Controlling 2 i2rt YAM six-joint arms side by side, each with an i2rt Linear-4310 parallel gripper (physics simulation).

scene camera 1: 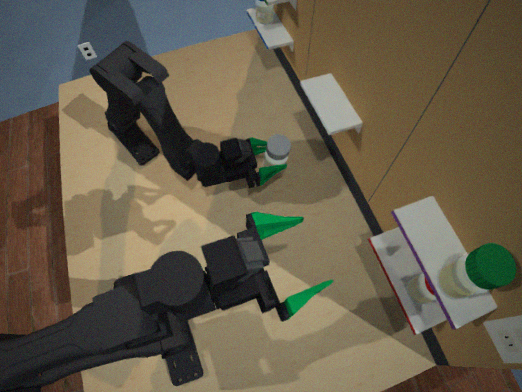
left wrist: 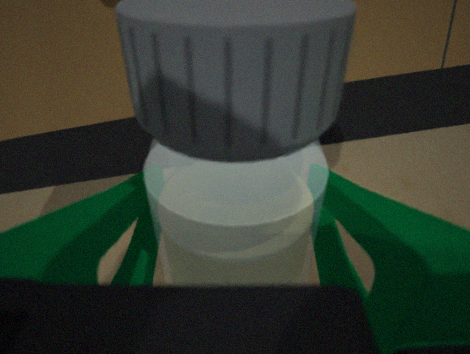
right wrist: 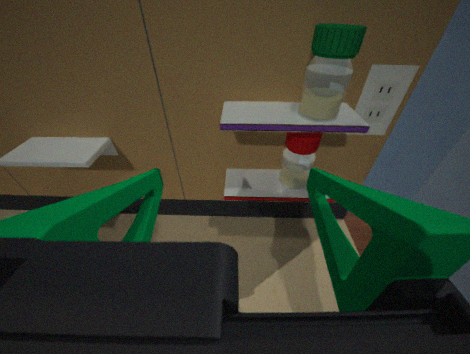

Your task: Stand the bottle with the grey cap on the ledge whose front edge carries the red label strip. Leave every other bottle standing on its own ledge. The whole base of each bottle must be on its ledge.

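Frame: origin at the left arm's base, x ahead, y left, z up, level; millimetres.
Where they show: left gripper, between the fingertips: [left wrist: 235,178]; right gripper, between the fingertips: [scene camera 1: 316,249] [right wrist: 234,176]; left arm's base, origin of its link: [scene camera 1: 133,139]; right arm's base, origin of its link: [scene camera 1: 176,337].
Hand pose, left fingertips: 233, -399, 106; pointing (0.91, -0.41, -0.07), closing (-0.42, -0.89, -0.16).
Observation:
Each offset is from my left fingertips to the top centre of the thing, as dx, dy, dz. "spot": to the spot under its first point.
The bottle with the grey cap @(-17, +5, +70) [scene camera 1: 278,148] [left wrist: 235,220] is upright between the green fingers of my left gripper [scene camera 1: 272,159] [left wrist: 235,178], which is shut on its clear body. Whether its base touches the table is hidden. The ledge with the red label strip @(-38, -391, +54) [scene camera 1: 384,243] [right wrist: 245,187] is the lower of two at the right in scene camera 1. A red-capped bottle @(-44, -422, +159) [scene camera 1: 424,288] [right wrist: 297,167] stands on its right part in the right wrist view. My right gripper [scene camera 1: 317,250] [right wrist: 234,176] is open and empty, apart from the ledges.
The purple-strip ledge @(-38, -391, +194) [scene camera 1: 425,220] [right wrist: 260,112] overhangs the red-strip ledge and bears a green-capped bottle @(-59, -423, +299) [scene camera 1: 465,275] [right wrist: 327,85]. A bare white ledge @(+120, -23, +124) [scene camera 1: 331,102] [right wrist: 57,150] is on the wall. A blue-strip ledge @(+278, +344, +54) [scene camera 1: 277,37] with a bottle @(spot: +268, +349, +93) [scene camera 1: 265,13] is at the top.

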